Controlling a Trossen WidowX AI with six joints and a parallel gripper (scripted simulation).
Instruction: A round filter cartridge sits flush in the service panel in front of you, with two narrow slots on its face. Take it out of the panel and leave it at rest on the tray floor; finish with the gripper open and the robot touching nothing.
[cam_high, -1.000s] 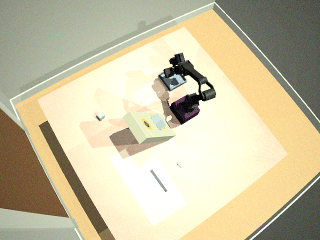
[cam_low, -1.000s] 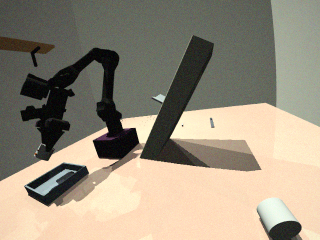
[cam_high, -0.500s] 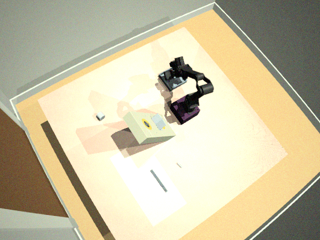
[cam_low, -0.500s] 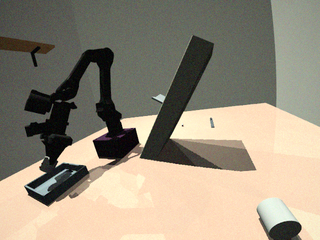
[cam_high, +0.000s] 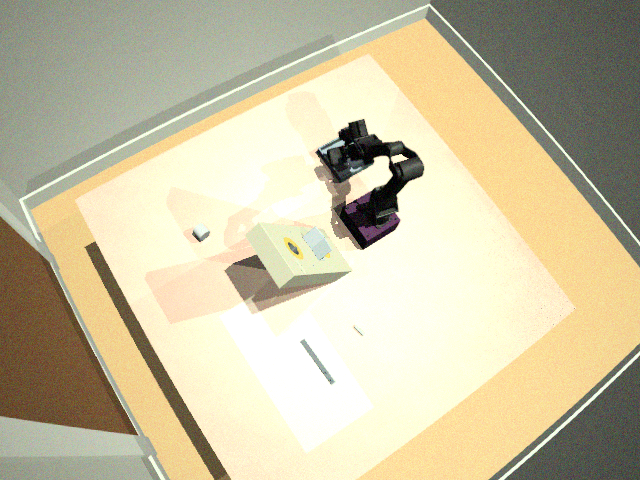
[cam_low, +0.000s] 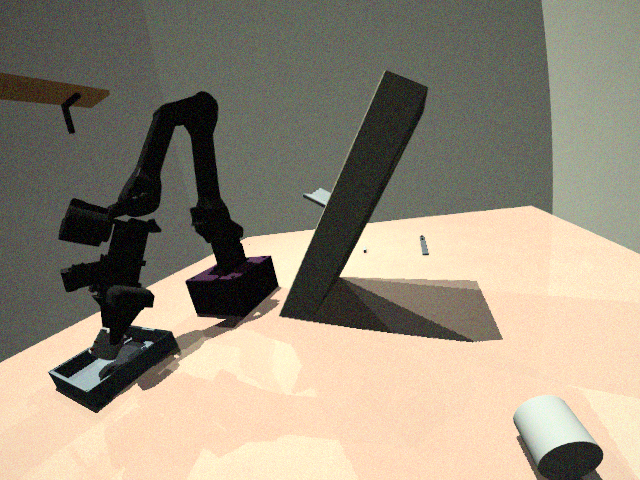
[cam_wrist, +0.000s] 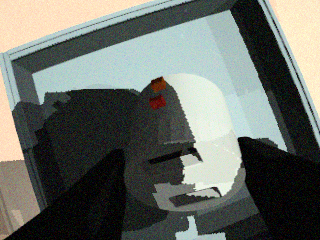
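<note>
Right now the round filter cartridge is right at my gripper tip. Also, from my gripper tip: blue-grey tray: 40 mm below.
</note>
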